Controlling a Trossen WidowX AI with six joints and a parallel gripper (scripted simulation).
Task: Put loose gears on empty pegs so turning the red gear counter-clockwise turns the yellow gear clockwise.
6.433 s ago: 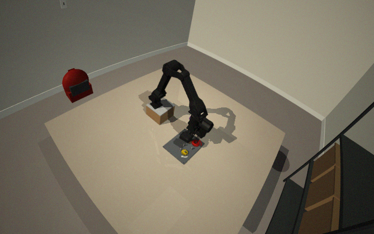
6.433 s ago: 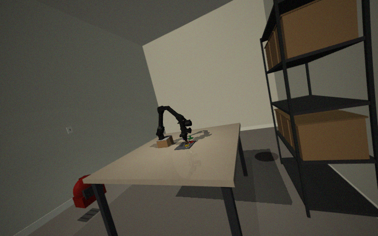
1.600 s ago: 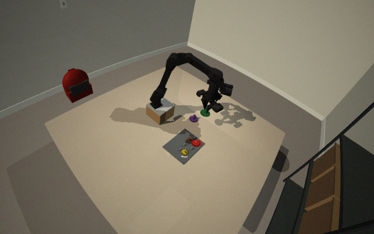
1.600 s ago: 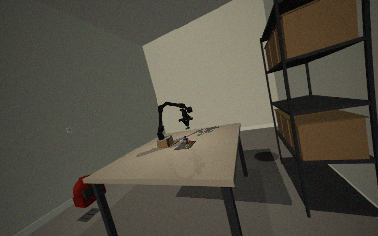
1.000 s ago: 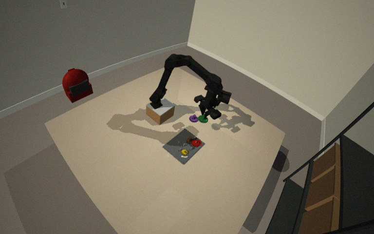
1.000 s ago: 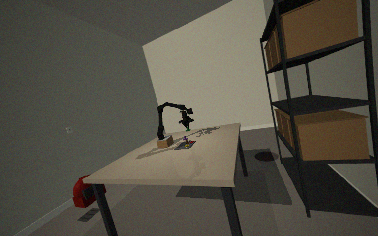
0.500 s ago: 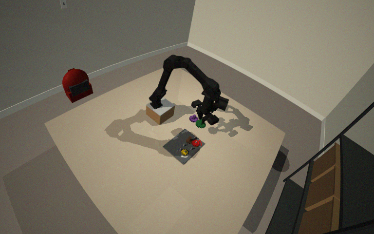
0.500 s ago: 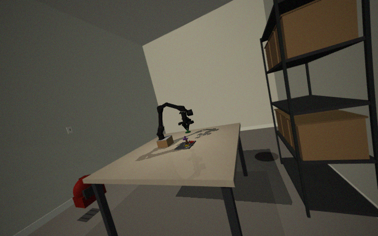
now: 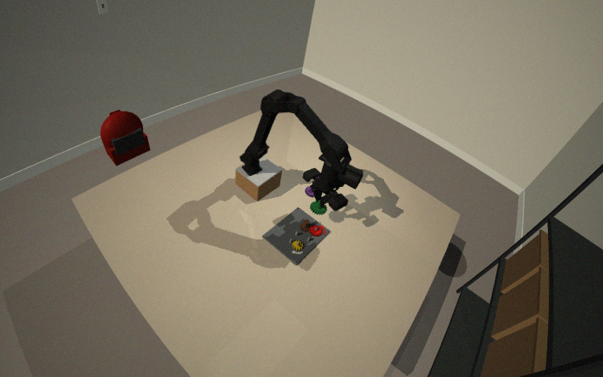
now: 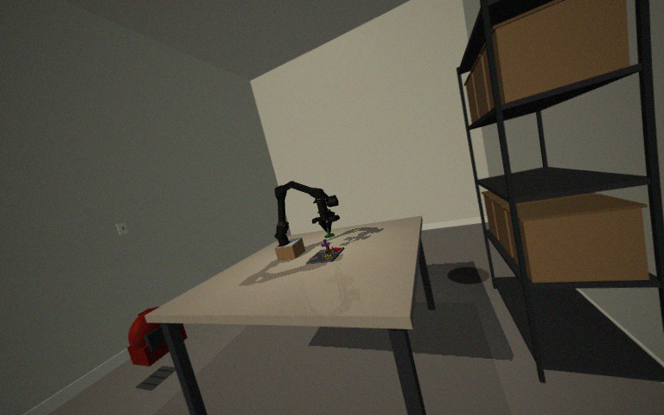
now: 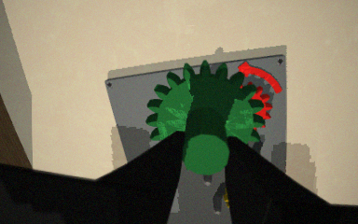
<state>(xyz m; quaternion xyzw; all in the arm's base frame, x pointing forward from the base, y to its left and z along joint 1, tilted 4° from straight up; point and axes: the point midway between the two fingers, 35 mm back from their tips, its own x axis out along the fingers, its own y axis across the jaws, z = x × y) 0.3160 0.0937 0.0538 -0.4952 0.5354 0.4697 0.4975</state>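
Right now my gripper tip is 5 cm to the left of the brown gear and 10 cm above it. Also, from my gripper tip: green gear: 1 cm below; yellow gear: 5 cm ahead, 13 cm to the right, 10 cm below; red arrow: 5 cm ahead, 1 cm to the left, 11 cm below.
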